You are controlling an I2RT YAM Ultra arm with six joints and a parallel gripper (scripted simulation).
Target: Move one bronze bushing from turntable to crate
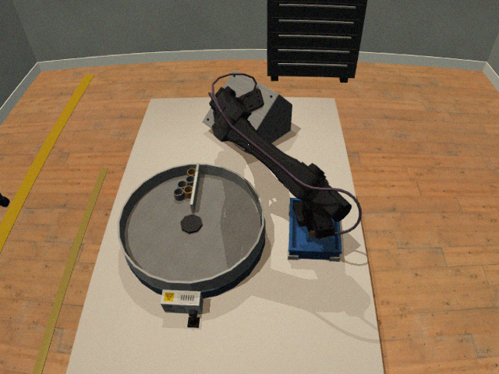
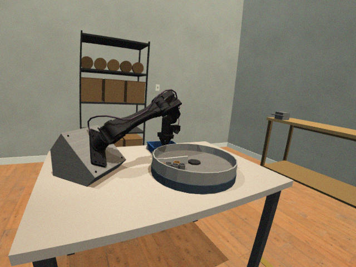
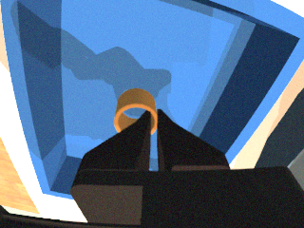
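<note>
Right now my hand is 1 cm to the right of the blue crate and 1 cm above it. From my hand the other things lie so: grey turntable 8 cm behind, 33 cm to the right, 2 cm above.
</note>
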